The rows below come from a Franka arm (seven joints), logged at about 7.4 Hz.
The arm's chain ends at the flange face. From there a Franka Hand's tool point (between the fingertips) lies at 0.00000 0.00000 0.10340 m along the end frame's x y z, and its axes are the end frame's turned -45 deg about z.
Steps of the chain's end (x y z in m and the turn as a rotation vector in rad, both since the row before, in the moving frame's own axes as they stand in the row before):
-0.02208 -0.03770 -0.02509 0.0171 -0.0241 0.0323
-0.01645 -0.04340 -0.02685 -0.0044 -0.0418 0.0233
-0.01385 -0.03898 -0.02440 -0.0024 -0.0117 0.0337
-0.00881 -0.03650 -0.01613 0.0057 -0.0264 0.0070
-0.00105 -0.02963 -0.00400 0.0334 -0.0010 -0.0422
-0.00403 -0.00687 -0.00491 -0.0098 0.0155 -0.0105
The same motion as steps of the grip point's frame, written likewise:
0.01058 -0.04529 -0.02514 0.0291 -0.0049 0.0323
0.01571 -0.04509 -0.02694 0.0264 -0.0327 0.0233
0.01675 -0.03805 -0.02441 0.0066 -0.0100 0.0337
0.01807 -0.03439 -0.01617 0.0227 -0.0146 0.0070
0.02252 -0.02426 -0.00406 0.0243 0.0229 -0.0422
0.00243 -0.00586 -0.00493 -0.0179 0.0040 -0.0105

